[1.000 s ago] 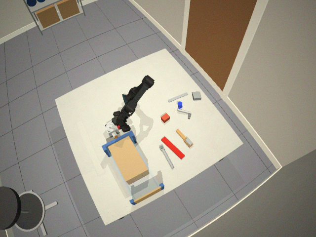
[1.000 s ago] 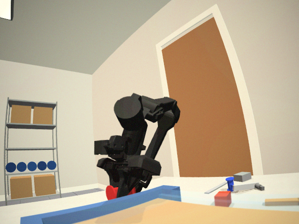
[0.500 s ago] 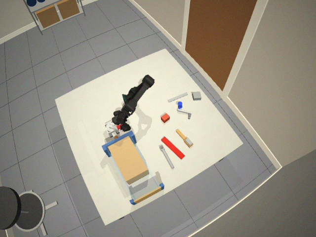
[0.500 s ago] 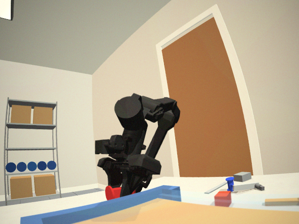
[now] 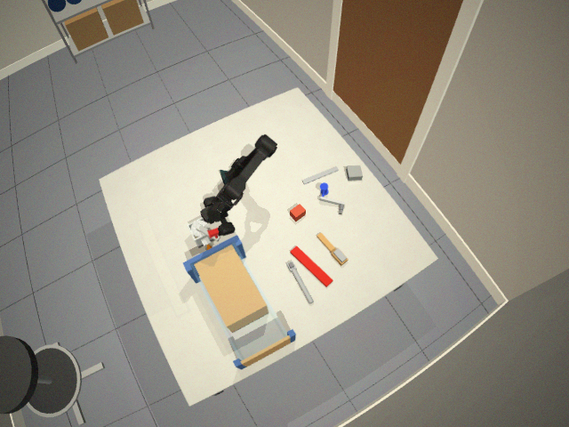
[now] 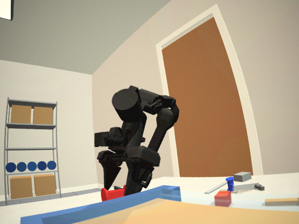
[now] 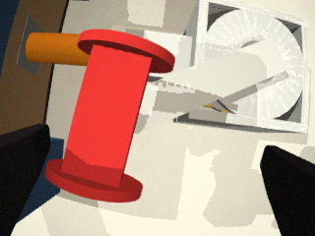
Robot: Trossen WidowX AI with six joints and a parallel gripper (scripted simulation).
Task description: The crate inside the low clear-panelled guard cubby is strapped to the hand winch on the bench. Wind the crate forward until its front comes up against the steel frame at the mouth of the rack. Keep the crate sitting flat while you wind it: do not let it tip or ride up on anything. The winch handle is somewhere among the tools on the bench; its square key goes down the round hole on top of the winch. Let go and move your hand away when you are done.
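Now: gripper tip 2 cm short of the red grip, 1 cm to the left of it and 2 cm above it. The rest, counted from my gripper tip: red bar: 33 cm ahead, 28 cm to the left, 14 cm below; wooden brush: 32 cm ahead, 41 cm to the left, 13 cm below; winch: 8 cm behind, 7 cm to the right, 12 cm below.
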